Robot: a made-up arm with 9 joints. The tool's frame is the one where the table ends. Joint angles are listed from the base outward.
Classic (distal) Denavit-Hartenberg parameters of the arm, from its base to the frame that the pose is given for. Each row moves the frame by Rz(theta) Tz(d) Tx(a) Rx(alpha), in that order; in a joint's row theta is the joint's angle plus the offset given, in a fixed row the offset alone. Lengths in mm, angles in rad.
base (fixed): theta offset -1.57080  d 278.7  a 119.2  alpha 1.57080
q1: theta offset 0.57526  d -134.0  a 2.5  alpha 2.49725
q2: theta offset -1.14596  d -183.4  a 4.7  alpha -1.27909
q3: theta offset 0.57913  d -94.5  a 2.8  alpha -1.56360
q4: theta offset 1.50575  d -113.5  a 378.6  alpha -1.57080
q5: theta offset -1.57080  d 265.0  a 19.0  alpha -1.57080
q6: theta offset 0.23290  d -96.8  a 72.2  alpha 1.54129
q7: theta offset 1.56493  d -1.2  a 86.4  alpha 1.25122
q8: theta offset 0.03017  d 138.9  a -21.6  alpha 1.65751
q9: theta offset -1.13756  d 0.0  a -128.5  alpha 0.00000
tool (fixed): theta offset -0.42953  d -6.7  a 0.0  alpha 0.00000
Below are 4 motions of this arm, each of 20 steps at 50 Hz.
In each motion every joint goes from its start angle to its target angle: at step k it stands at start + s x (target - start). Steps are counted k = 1, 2, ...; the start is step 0. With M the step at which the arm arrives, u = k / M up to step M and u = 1 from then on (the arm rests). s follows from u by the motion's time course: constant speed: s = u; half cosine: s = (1 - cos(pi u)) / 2; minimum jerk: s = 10 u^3 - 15 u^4 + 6 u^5.
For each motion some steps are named. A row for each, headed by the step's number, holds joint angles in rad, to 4 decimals.
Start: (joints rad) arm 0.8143 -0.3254 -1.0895 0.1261 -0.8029 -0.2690 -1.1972 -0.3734 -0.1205
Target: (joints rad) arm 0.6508 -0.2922 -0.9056 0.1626 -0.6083 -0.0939 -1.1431 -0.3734 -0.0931
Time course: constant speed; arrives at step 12
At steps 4, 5, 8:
4: 0.7598 -0.3143 -1.0282 0.1383 -0.7380 -0.2106 -1.1792 -0.3734 -0.1114
5: 0.7462 -0.3116 -1.0129 0.1413 -0.7218 -0.1960 -1.1747 -0.3734 -0.1091
8: 0.7053 -0.3033 -0.9669 0.1504 -0.6732 -0.1523 -1.1611 -0.3734 -0.1022

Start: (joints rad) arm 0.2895 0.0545 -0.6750 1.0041 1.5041 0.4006 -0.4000 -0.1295 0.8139
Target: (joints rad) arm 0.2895 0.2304 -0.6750 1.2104 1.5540 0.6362 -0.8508 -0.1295 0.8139
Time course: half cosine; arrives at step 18
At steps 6, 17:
6: 0.2895 0.0985 -0.6750 1.0557 1.5166 0.4595 -0.5127 -0.1295 0.8139
17: 0.2895 0.2291 -0.6750 1.2088 1.5536 0.6344 -0.8474 -0.1295 0.8139

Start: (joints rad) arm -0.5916 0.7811 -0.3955 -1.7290 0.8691 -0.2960 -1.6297 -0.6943 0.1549
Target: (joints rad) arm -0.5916 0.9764 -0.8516 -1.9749 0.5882 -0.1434 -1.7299 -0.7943 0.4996
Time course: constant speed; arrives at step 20
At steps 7, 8, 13, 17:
7: -0.5916 0.8495 -0.5551 -1.8151 0.7708 -0.2426 -1.6648 -0.7293 0.2755
8: -0.5916 0.8592 -0.5779 -1.8274 0.7567 -0.2350 -1.6698 -0.7343 0.2928
13: -0.5916 0.9080 -0.6920 -1.8888 0.6865 -0.1968 -1.6948 -0.7593 0.3790
17: -0.5916 0.9471 -0.7832 -1.9380 0.6303 -0.1663 -1.7149 -0.7793 0.4479

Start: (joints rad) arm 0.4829 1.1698 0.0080 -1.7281 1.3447 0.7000 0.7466 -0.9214 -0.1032
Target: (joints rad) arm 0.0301 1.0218 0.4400 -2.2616 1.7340 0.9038 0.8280 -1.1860 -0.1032
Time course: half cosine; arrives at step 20
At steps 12, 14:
12: 0.1865 1.0729 0.2907 -2.0773 1.5995 0.8334 0.7999 -1.0946 -0.1032
14: 0.1234 1.0523 0.3510 -2.1516 1.6538 0.8618 0.8112 -1.1315 -0.1032

